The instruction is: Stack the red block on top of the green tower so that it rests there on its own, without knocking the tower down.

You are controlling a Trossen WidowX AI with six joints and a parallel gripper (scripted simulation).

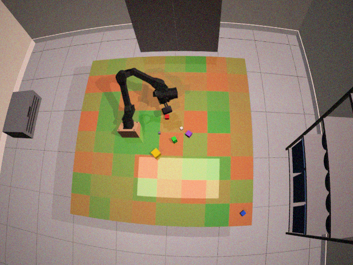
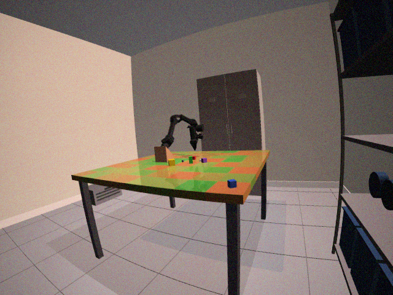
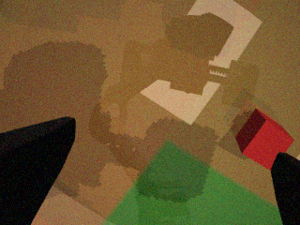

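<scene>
Right now the red block is 70 mm below my gripper tip, 60 mm to the right of it and 10 mm ahead of it. From my gripper tip the other things lie so: small grey block (180 mm to the right, 70 mm below, 40 mm behind); then purple block (190 mm to the right, 160 mm ahead, 70 mm below); then small white block (150 mm to the right, 110 mm ahead, 70 mm below).
</scene>
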